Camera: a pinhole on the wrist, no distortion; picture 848 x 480 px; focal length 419.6 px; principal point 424.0 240.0 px. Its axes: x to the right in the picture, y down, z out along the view. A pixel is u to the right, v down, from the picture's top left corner.
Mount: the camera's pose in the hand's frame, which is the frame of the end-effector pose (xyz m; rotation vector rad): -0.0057 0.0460 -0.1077 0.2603 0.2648 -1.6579
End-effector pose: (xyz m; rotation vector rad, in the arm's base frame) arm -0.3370 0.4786 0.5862 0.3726 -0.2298 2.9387
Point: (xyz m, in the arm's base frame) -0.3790 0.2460 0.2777
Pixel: behind the camera
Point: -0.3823 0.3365 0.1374
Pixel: behind the camera
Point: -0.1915 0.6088 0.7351
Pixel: 594.1 164.0
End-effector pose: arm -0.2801 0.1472 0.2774 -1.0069 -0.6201 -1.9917
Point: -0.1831 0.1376 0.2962
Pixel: 147.4 186.9
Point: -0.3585 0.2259 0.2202
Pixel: 781.1 143.3
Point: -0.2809 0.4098 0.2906
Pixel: 537.3 138.8
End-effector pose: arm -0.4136 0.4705 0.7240 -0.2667 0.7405 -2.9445
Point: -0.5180 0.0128 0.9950
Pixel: 31.7 410.4
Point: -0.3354 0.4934 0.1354
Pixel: behind the camera
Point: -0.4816 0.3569 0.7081
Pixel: outside the picture
